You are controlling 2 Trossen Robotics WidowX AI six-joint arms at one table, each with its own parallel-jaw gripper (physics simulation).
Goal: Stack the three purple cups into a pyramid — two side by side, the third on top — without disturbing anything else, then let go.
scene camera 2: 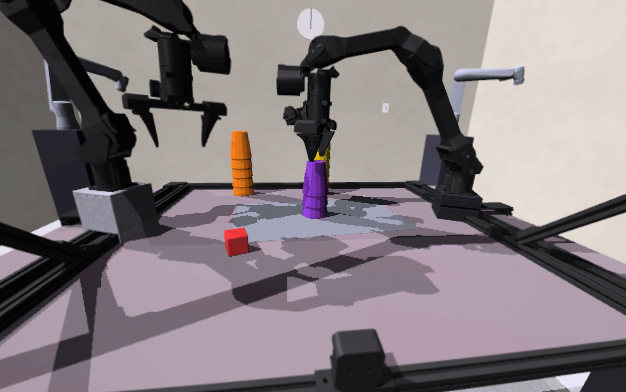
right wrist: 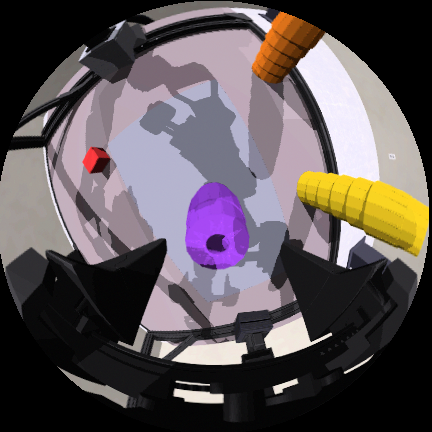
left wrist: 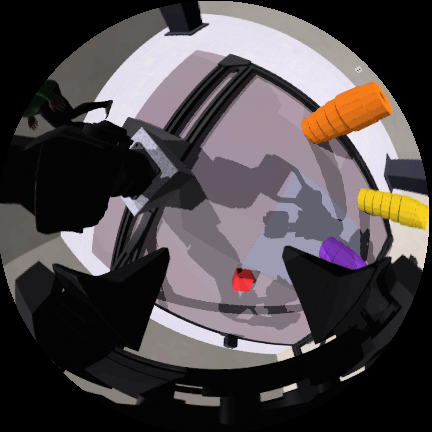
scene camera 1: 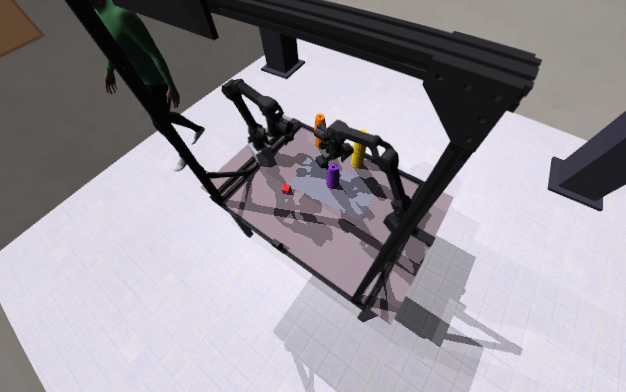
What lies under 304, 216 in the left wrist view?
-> A mat.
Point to a purple cup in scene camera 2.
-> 315, 181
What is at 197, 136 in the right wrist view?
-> A mat.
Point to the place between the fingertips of the left gripper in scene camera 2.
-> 181, 147
